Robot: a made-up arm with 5 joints.
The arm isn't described. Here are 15 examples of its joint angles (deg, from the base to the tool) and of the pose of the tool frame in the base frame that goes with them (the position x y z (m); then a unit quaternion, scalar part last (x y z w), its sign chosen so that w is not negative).
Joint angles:
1: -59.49 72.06 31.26 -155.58 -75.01
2: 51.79 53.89 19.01 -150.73 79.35
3: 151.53 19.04 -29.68 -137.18 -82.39
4: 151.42 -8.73 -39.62 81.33 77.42
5: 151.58 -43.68 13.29 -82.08 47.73
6: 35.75 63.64 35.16 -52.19 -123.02
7: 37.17 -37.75 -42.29 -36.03 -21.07
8: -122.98 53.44 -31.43 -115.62 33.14
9: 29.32 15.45 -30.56 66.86 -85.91
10: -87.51 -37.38 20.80 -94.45 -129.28
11: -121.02 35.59 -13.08 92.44 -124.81
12: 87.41 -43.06 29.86 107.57 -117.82
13: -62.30 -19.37 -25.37 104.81 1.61
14: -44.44 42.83 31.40 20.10 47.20
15: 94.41 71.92 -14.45 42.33 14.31
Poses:
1: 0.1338 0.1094 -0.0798 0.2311 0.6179 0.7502 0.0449
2: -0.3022 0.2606 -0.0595 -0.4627 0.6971 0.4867 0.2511
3: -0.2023 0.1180 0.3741 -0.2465 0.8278 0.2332 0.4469
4: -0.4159 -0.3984 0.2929 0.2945 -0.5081 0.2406 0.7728
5: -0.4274 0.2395 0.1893 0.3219 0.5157 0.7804 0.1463
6: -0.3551 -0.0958 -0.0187 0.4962 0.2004 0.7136 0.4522
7: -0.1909 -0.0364 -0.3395 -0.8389 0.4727 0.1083 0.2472
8: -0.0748 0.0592 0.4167 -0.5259 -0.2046 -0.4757 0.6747
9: -0.5362 -0.3217 0.0096 0.5491 -0.2701 0.2752 0.7415
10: 0.0701 -0.0199 0.2147 0.2981 -0.8874 -0.3372 0.0999
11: 0.1106 -0.3849 0.0999 -0.1009 -0.8351 0.5193 0.1507
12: -0.7769 -0.1867 -0.0293 0.7858 -0.1463 -0.0924 0.5938
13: -0.2863 -0.4040 0.1943 0.4772 0.5279 -0.6936 0.1125
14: -0.3123 -0.4092 -0.1703 0.4777 0.2333 -0.3871 0.7533
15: -0.4867 0.0134 0.5961 -0.0023 -0.4081 0.5406 0.7357
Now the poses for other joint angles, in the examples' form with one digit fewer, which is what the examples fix.
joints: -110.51 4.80 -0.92 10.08 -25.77
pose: -0.194 -0.341 0.469 0.269 0.040 -0.805 0.526
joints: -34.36 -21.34 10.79 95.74 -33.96
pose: -0.196 -0.504 0.014 -0.211 -0.693 0.688 0.041
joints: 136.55 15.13 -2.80 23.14 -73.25
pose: -0.600 -0.207 0.342 0.832 -0.205 -0.231 0.460
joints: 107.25 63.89 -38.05 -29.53 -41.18
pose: -0.615 -0.050 0.281 0.569 -0.601 -0.131 0.546
